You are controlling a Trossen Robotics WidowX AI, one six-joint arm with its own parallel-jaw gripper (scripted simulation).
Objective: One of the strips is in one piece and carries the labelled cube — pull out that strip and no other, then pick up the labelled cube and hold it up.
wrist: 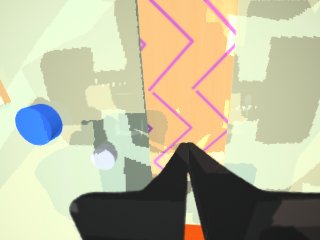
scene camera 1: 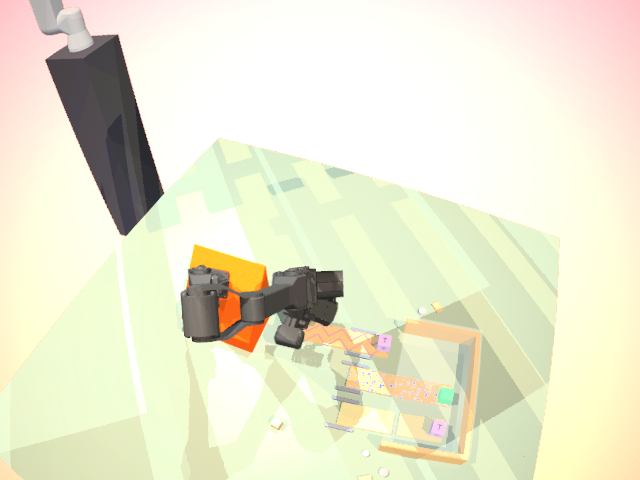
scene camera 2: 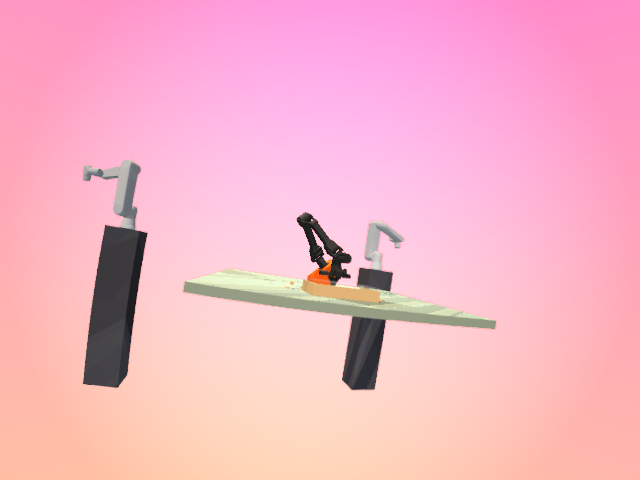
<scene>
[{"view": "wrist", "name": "gripper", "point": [186, 147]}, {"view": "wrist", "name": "zigzag strip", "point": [187, 60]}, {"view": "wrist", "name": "blue disc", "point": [38, 124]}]
</scene>
